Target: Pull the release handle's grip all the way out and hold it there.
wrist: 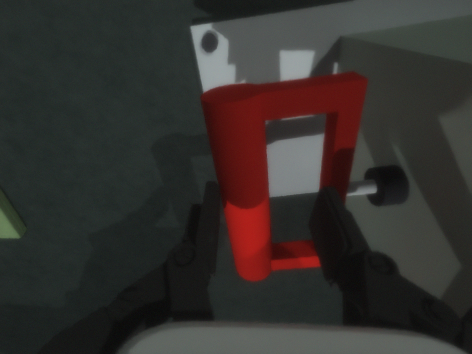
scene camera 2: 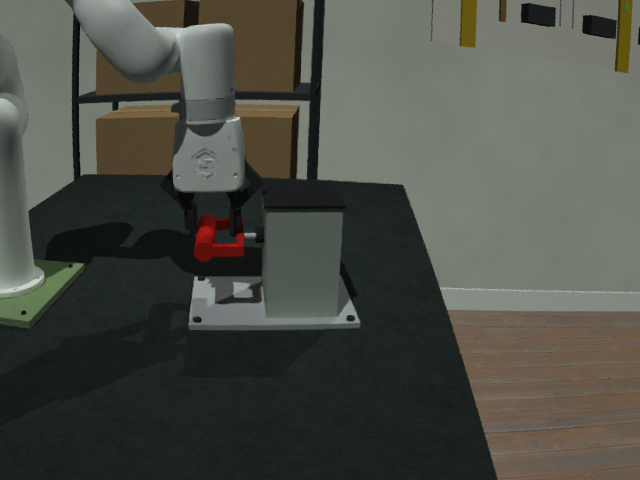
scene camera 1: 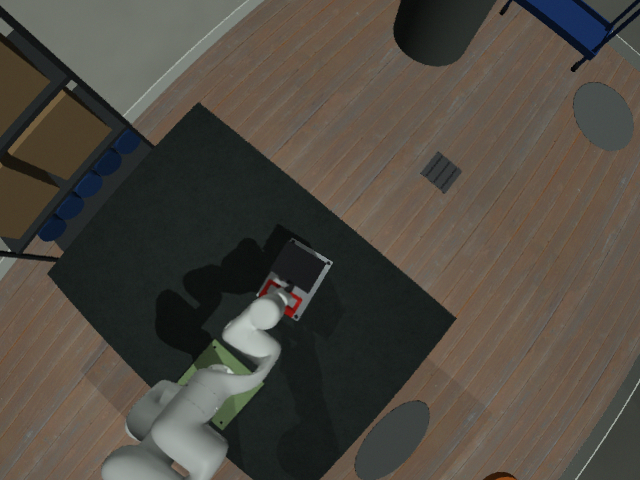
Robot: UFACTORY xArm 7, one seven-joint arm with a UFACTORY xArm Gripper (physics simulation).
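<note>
The release handle is a red loop with a thick round grip [scene camera 1: 295, 308] [scene camera 2: 205, 240] [wrist: 242, 150] on the side away from the housing. A short stretch of metal rod [scene camera 2: 250, 236] [wrist: 362, 188] shows between the loop and the black collar [scene camera 2: 260, 235] [wrist: 392, 185] on the pale housing [scene camera 2: 303, 263] with a black top. My gripper [scene camera 2: 212, 235] [wrist: 266, 203] points down and is open around the grip. One finger is on the outer side; the other is inside the loop, near its inner bar. Gaps show beside the grip in the wrist view. The arm partly hides the handle in scene camera 1.
The housing stands on a light base plate [scene camera 2: 227, 321] [wrist: 215, 75] with dark bolts, on a dark mat [scene camera 1: 206, 170] [scene camera 2: 361, 413]. The arm's green mounting plate [scene camera 1: 227, 413] [scene camera 2: 56, 289] is nearby. A shelf rack with brown boxes [scene camera 1: 62, 134] [scene camera 2: 134, 144] stands behind.
</note>
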